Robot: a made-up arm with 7 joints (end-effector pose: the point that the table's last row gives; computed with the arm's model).
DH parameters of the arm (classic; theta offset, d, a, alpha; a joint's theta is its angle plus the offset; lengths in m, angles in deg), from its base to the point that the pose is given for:
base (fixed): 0 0.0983 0 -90
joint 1: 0 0.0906 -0.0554 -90
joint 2: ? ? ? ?
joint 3: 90 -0.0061 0.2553 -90
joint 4: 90 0.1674 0.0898 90
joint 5: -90 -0.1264 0.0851 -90
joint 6: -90 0.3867 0.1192 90
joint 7: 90 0.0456 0.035 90
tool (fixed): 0 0.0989 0 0
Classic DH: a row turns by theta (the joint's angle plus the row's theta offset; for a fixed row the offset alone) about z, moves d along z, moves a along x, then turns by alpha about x.
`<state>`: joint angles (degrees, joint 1 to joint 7).
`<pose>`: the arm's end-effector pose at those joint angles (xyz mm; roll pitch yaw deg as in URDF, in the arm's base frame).
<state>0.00 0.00 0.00 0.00 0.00 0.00 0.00</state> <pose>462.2 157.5 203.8 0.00 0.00 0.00</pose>
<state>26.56 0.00 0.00 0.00 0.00 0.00 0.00</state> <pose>460.6 157.5 -14.0 0.00 26.56 0.00</pose>
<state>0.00 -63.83 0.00 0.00 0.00 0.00 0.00</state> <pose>112.8 584.6 203.8 0.00 0.00 63.83</pose>
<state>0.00 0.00 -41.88 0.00 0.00 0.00 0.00</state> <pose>462.2 -106.8 200.5 41.88 0.00 0.00</pose>
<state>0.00 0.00 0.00 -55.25 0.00 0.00 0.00</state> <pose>166.9 157.5 584.6 0.00 -55.25 0.00</pose>
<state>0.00 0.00 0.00 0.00 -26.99 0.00 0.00</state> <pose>398.3 -29.6 203.8 0.00 0.00 -26.99</pose>
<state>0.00 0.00 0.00 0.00 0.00 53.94 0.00</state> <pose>462.2 -37.6 150.9 53.94 0.00 0.00</pose>
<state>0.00 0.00 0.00 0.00 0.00 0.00 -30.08</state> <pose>407.9 157.5 208.0 0.00 -30.08 0.00</pose>
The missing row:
joint 2: 90 0.2415 0.061 -90
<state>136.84 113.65 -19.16 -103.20 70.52 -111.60 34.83</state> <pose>137.9 -237.5 -360.2 169.23 70.39 40.13</pose>
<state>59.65 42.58 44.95 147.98 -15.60 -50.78 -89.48</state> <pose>-354.7 418.7 162.0 -169.01 39.28 -176.04</pose>
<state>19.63 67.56 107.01 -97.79 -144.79 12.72 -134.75</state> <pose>-126.4 23.5 -184.7 152.67 33.86 110.72</pose>
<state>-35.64 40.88 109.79 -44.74 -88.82 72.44 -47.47</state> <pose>15.5 242.4 -33.3 -172.01 -17.77 157.35</pose>
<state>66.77 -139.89 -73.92 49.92 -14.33 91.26 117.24</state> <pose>-457.1 190.8 250.4 13.97 -20.74 -9.51</pose>
